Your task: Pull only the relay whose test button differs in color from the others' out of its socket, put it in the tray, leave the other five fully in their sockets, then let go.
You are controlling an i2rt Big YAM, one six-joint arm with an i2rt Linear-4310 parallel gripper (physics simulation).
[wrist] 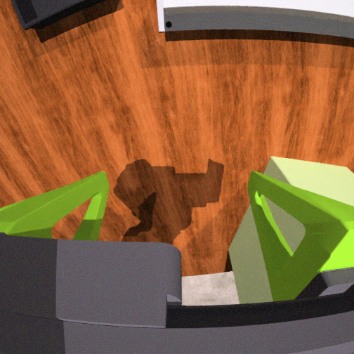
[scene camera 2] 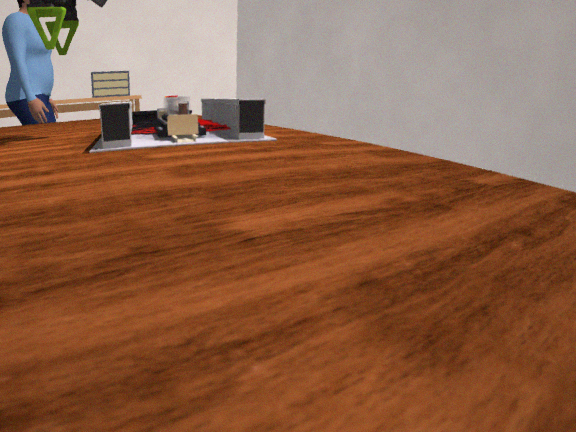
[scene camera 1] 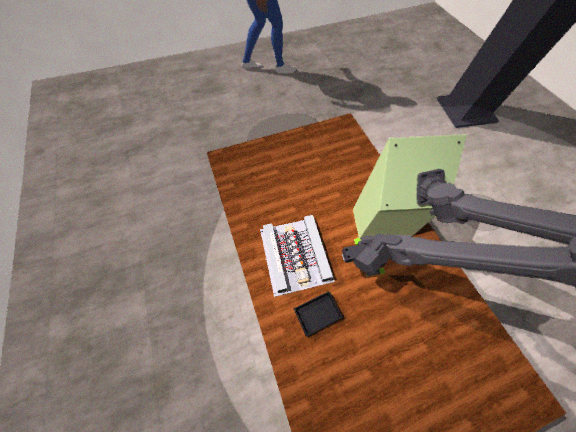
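Seen in the pictures: gripper, between the fingertips: (scene camera 2: 56,52); arm's base, origin of its link: (scene camera 1: 428,186).
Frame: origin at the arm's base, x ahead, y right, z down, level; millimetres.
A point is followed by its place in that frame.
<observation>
A row of relays (scene camera 1: 295,250) (scene camera 2: 177,105) with clear housings stands in sockets between two grey wire ducts on a white panel (scene camera 1: 268,250) (scene camera 2: 215,140) {x 537, y 85, z 351 mm}. Small red dots show on the row in scene camera 1; the test buttons are too small to compare. The black tray (scene camera 1: 301,322) {x 511, y -346, z 351 mm} (wrist: 55,13) lies beside the panel's near end and is empty in scene camera 1. My gripper (scene camera 1: 370,256) {x 247, y -184, z 182 mm} (scene camera 2: 55,49) {x 247, y -184, z 182 mm} (wrist: 177,178) is open and empty, above the table to the right of the panel in scene camera 1. No relays show in the wrist view.
A pale green box (scene camera 1: 420,170) {x 38, y 42, z -48 mm} (wrist: 315,175) stands close beside the gripper, behind it in scene camera 1. A grey duct (wrist: 250,21) runs along the panel's near edge in the wrist view. A person (scene camera 1: 265,30) (scene camera 2: 32,60) stands beyond the table. A dark column (scene camera 1: 500,60) rises behind.
</observation>
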